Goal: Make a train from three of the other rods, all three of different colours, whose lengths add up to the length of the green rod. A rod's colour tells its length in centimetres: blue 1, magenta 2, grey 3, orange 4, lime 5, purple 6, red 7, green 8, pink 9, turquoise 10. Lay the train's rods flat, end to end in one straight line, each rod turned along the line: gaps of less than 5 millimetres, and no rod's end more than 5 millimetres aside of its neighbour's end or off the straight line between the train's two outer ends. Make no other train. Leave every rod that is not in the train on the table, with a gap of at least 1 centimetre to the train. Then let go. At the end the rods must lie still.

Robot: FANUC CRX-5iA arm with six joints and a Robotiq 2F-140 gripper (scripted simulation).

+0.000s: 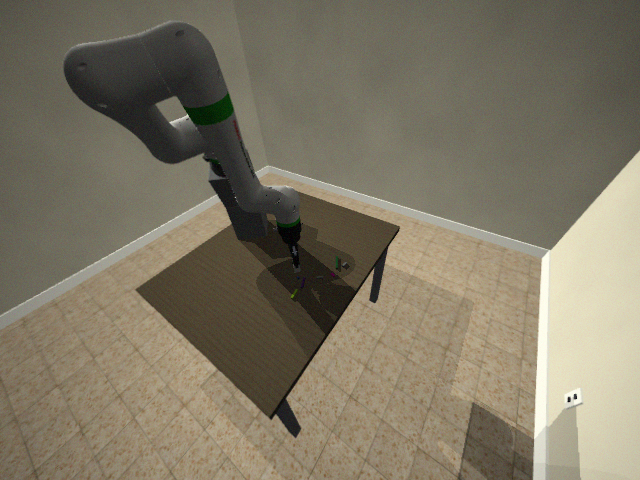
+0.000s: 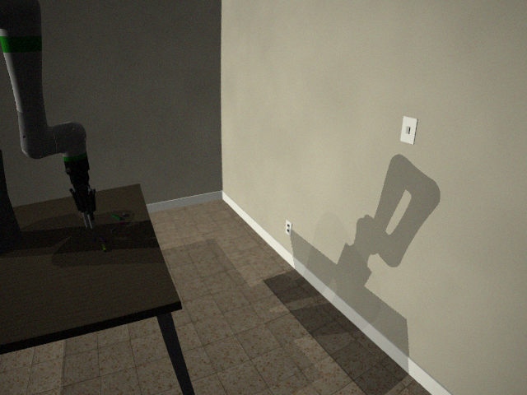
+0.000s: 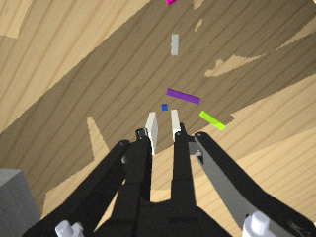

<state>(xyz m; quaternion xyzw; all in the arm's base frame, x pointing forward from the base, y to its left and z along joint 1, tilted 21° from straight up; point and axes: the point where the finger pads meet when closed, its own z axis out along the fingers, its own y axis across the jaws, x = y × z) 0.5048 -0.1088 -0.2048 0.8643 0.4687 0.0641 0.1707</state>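
Now: hand 100 mm above the blue rod. From my hand the other things lie so: magenta rod (120 mm to the left, 120 mm ahead, 100 mm below); lime rod (100 mm below, 80 mm to the right, 50 mm ahead); purple rod (100 mm below, 40 mm ahead, 10 mm to the right).
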